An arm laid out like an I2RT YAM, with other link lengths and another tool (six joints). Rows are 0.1 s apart.
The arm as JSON. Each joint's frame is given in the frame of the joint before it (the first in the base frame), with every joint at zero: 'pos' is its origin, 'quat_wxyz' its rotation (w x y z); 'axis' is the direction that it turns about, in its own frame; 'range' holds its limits. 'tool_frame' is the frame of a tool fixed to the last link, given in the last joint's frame.
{
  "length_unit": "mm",
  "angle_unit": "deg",
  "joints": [
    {
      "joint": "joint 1",
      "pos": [
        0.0,
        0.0,
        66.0
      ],
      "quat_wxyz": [
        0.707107,
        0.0,
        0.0,
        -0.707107
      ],
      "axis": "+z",
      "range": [
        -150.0,
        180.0
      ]
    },
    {
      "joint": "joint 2",
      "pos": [
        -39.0,
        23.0,
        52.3
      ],
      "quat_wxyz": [
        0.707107,
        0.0,
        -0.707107,
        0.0
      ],
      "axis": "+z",
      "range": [
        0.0,
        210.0
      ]
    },
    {
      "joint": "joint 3",
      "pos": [
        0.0,
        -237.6,
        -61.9
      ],
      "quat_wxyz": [
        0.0,
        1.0,
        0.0,
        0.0
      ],
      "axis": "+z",
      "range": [
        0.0,
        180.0
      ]
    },
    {
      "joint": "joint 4",
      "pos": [
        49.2,
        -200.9,
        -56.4
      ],
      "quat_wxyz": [
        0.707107,
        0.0,
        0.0,
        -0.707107
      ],
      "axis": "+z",
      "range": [
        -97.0,
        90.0
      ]
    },
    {
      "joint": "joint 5",
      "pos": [
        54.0,
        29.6,
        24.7
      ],
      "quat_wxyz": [
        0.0,
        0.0,
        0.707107,
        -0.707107
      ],
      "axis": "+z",
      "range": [
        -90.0,
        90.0
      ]
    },
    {
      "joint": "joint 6",
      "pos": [
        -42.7,
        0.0,
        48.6
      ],
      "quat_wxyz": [
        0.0,
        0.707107,
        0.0,
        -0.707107
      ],
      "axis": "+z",
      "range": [
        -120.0,
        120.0
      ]
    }
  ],
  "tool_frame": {
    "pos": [
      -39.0,
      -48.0,
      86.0
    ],
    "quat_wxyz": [
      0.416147,
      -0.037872,
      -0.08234,
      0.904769
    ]
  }
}
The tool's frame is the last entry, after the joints.
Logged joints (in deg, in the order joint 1, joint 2, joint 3, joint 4, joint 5, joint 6), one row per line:
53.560 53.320 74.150 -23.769 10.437 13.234
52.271 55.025 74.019 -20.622 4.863 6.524
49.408 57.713 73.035 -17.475 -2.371 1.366
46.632 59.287 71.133 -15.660 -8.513 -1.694
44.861 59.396 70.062 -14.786 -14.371 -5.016
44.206 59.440 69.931 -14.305 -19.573 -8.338
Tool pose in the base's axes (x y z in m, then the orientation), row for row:
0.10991 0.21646 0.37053 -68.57 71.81 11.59
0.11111 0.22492 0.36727 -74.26 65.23 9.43
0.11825 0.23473 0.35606 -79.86 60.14 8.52
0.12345 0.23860 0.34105 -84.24 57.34 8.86
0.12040 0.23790 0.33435 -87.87 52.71 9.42
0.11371 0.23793 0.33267 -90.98 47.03 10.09
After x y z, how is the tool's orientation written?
As a rotation vector, in degrees.
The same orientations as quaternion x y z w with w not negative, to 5 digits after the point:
-0.52533 0.55015 0.08879 0.64303
-0.56994 0.50064 0.07237 0.64752
-0.61121 0.46029 0.06521 0.64055
-0.64133 0.43653 0.06745 0.62737
-0.66783 0.40061 0.07159 0.62320
-0.69145 0.35743 0.07668 0.62311

